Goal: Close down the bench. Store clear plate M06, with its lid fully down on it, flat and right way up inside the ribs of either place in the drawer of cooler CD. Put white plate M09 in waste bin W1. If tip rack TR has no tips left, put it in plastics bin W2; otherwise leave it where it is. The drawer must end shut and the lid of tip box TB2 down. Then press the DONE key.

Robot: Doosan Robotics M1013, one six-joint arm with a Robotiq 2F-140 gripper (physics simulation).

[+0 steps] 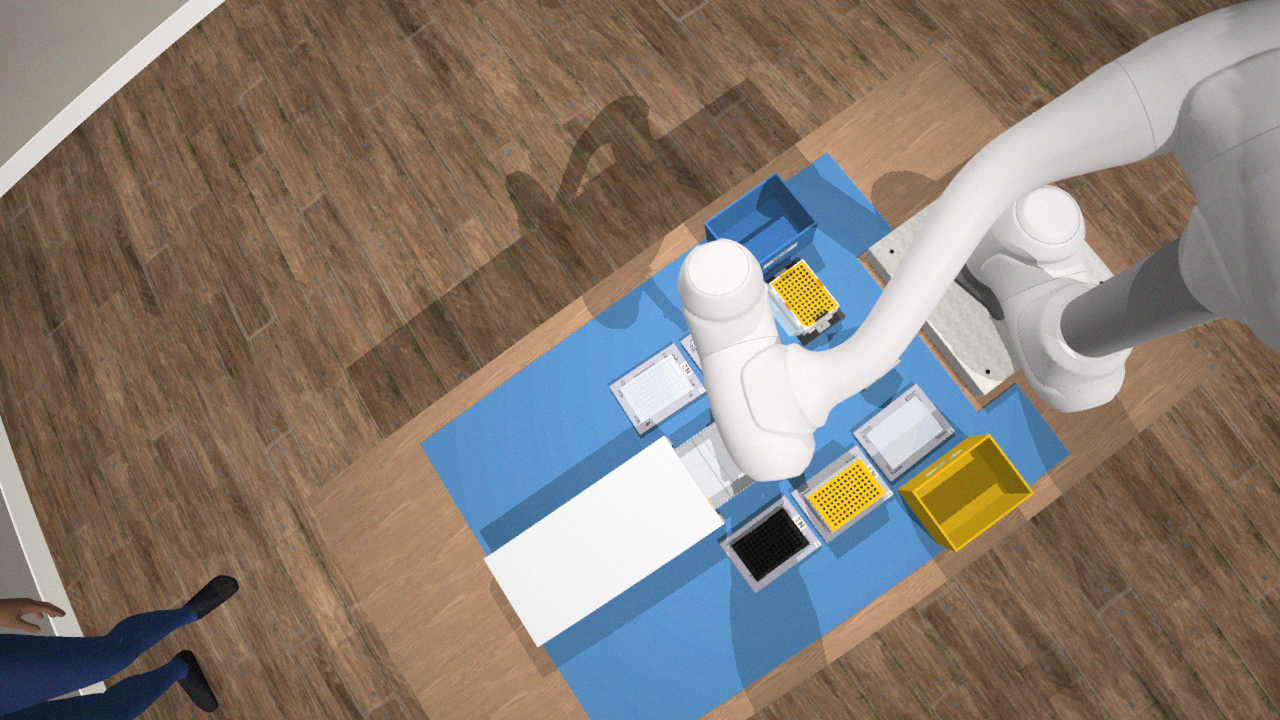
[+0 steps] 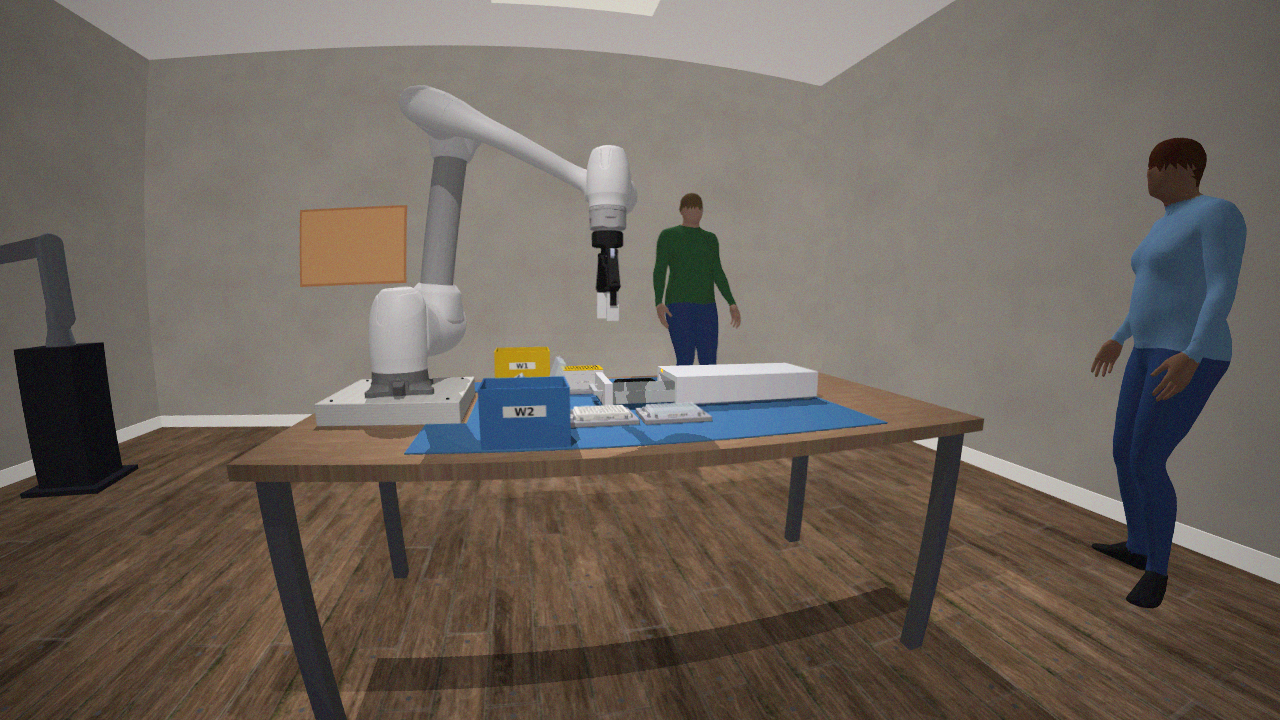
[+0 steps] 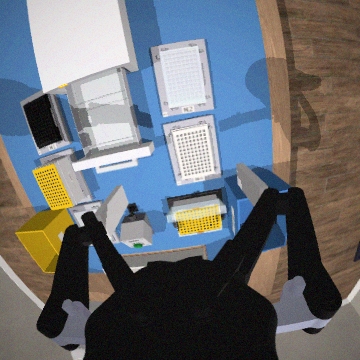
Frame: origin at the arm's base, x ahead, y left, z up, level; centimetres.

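Seen in the pictures: gripper, fingertip midpoint: (image 2: 607, 319) (image 3: 179, 184); arm's base at its link origin: (image 1: 992, 260) (image 2: 401, 390).
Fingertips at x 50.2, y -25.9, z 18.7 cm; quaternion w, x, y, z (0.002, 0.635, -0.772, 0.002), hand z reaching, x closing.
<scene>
Offsets run from my fingertips to a thing's middle.
My gripper (image 2: 607, 307) (image 3: 179, 184) is open and empty, high above the bench. A clear plate, likely M06 {dx +14.5, dy -6.8, dz -21.9 cm} (image 1: 659, 391) (image 2: 674, 412) (image 3: 184, 75), sits on nest N2; a clear flat piece, perhaps its lid {dx -12.8, dy +35.5, dz -22.2 cm} (image 1: 905, 432), lies on another nest. White plate M09 {dx -2.7, dy -2.6, dz -21.9 cm} (image 2: 602, 414) (image 3: 194, 151) sits beside N2. The drawer {dx +15.6, dy +13.2, dz -19.9 cm} (image 1: 711, 465) (image 3: 112, 156) of cooler CD (image 1: 604, 540) (image 2: 742, 383) (image 3: 77, 37) is open. Tip box TB2 {dx -19.2, dy +2.7, dz -17.3 cm} (image 1: 803, 294) (image 3: 199, 220) has its clear lid raised. Yellow rack TR {dx +4.5, dy +34.8, dz -19.5 cm} (image 1: 845, 494) (image 3: 52, 186) sits on a nest; its tips are unclear. The DONE box {dx -18.4, dy +21.4, dz -19.6 cm} (image 3: 136, 234) has a green key.
Yellow bin W1 {dx -11.1, dy +50.6, dz -17.8 cm} (image 1: 966, 492) (image 2: 521, 362) (image 3: 45, 240) stands near the clear flat piece. Blue bin W2 {dx -23.0, dy -12.5, dz -17.8 cm} (image 1: 760, 219) (image 2: 524, 413) (image 3: 260, 225) stands beside TB2. A black plate {dx +21.5, dy +31.3, dz -21.9 cm} (image 1: 769, 543) (image 3: 44, 121) sits on nest N1, near the cooler. Two people stand beyond the table.
</scene>
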